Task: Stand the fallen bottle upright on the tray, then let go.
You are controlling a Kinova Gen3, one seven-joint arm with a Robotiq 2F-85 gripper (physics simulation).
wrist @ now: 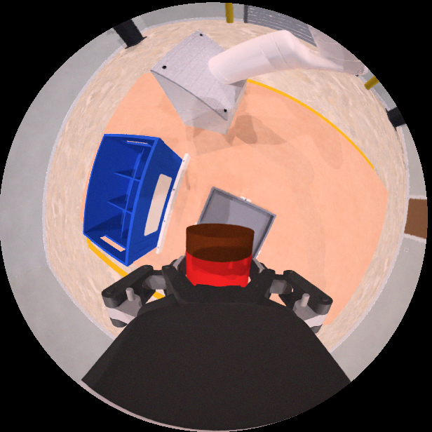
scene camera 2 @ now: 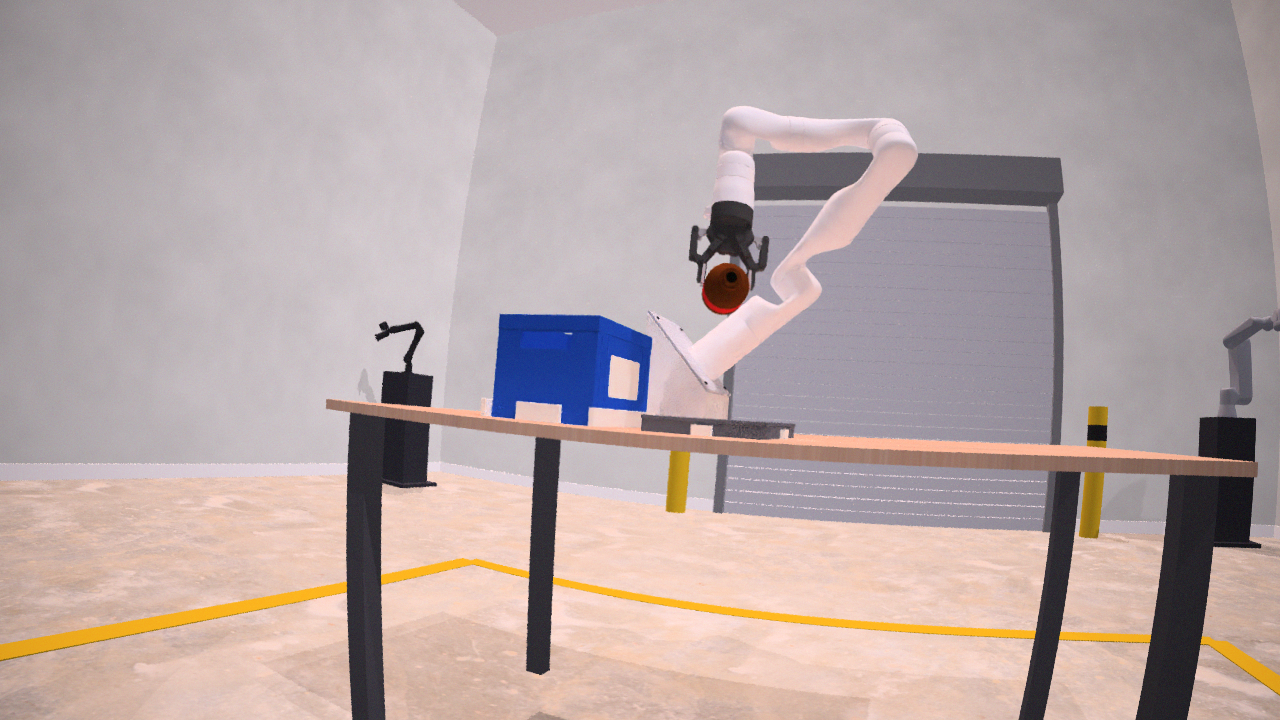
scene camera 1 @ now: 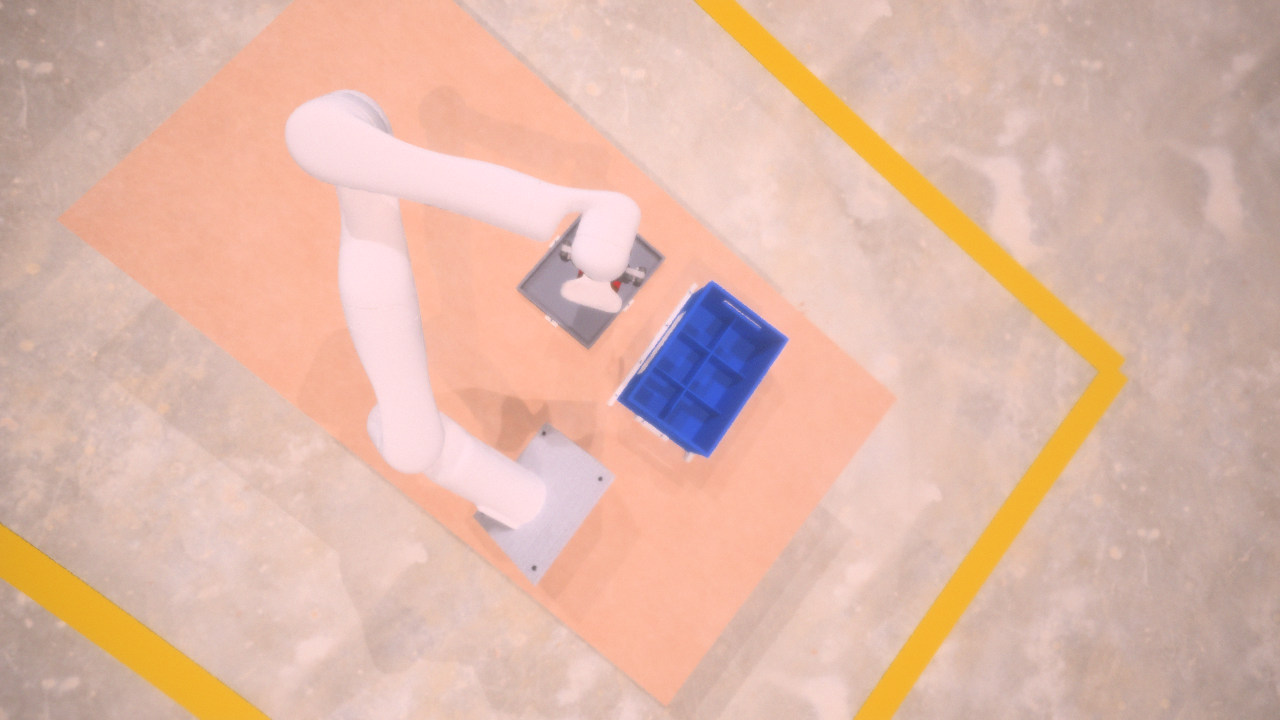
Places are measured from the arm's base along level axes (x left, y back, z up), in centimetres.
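Pixels of known places: arm's base, origin of its link: (scene camera 2: 701, 364) (scene camera 1: 524, 499).
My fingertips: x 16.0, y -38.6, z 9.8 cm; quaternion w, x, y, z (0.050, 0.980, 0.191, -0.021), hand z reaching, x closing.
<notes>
For each thing: its top centre in the pictures, then the offset to it from my fingertips.
- brown bottle with a red band, centre of its top: (scene camera 2: 727, 264) (scene camera 1: 611, 247) dx +1.2, dy -3.2, dz +3.6 cm
- grey tray, centre of its top: (scene camera 2: 725, 419) (scene camera 1: 592, 272) dx +2.5, dy -3.1, dz -22.0 cm
- tall blue crate with compartments, centre of its top: (scene camera 2: 580, 326) (scene camera 1: 710, 368) dx -26.4, dy -1.1, dz -7.0 cm
The brown bottle with a red band (scene camera 1: 615, 285) (scene camera 2: 725, 288) (wrist: 219, 250) lies on its side in the air, its neck facing scene camera 2. My gripper (scene camera 2: 726, 279) (wrist: 217, 265) points down and is shut on the bottle's body, one finger on each side. It holds the bottle well above the grey tray (scene camera 1: 586, 329) (scene camera 2: 760, 430) (wrist: 237, 207), with a wide gap between them in the scene camera 2 view. The tray lies flat on the table with a low rim. The arm hides much of the bottle in the scene camera 1 view, and my gripper hides its lower part in the wrist view.
A tall blue crate with compartments (scene camera 1: 745, 394) (scene camera 2: 546, 367) (wrist: 163, 156) stands beside the tray, with a white strip along its near side. The arm's metal base plate (scene camera 1: 572, 488) (wrist: 195, 65) is farther off on the table (scene camera 1: 223, 205) (scene camera 2: 939, 454) (wrist: 320, 210).
</notes>
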